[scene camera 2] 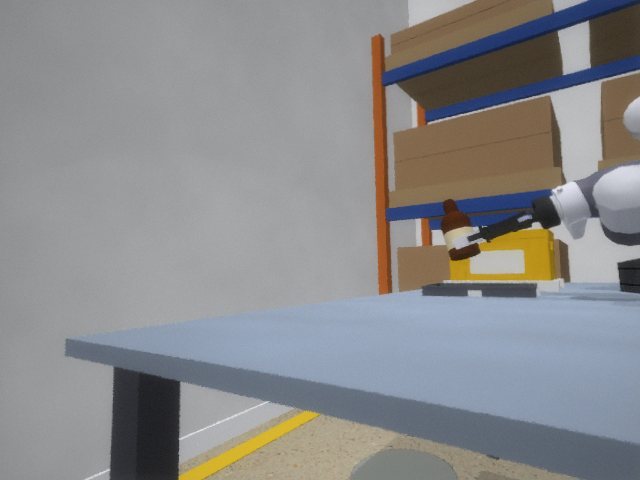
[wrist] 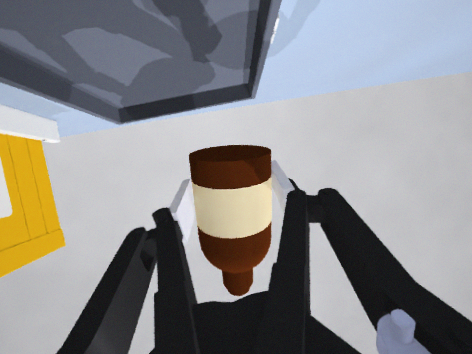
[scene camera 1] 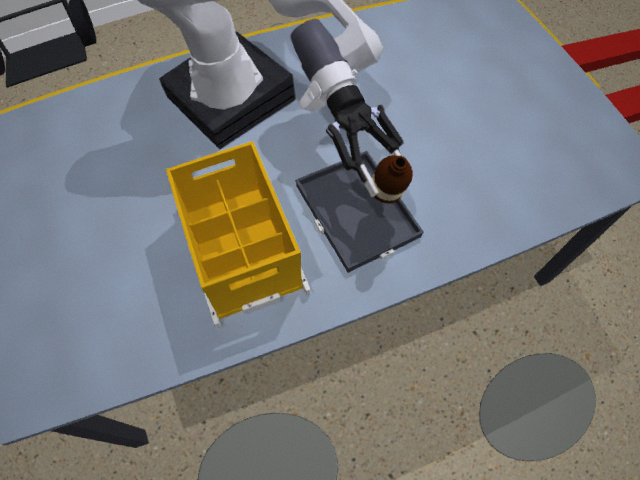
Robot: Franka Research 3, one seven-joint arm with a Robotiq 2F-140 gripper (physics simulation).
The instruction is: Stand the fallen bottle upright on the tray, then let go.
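Observation:
A brown bottle [scene camera 1: 393,175] [scene camera 2: 456,229] [wrist: 233,212] with a cream label is held in the air, neck up and somewhat tilted in the scene camera 2 view. My gripper [scene camera 1: 384,174] [scene camera 2: 468,239] [wrist: 231,182] is shut on the bottle around its label, one finger pad on each side. The dark grey tray [scene camera 1: 385,253] [scene camera 2: 480,290] [wrist: 185,104] lies flat on the table. The bottle's base is above the tray's height with a gap beneath it in the scene camera 2 view.
A yellow crate [scene camera 1: 251,297] [scene camera 2: 543,255] [wrist: 34,200] with dividers stands beside the tray on the blue-grey table [scene camera 1: 465,222] [scene camera 2: 310,351]. A shelf rack [scene camera 2: 380,155] with cardboard boxes stands in the background.

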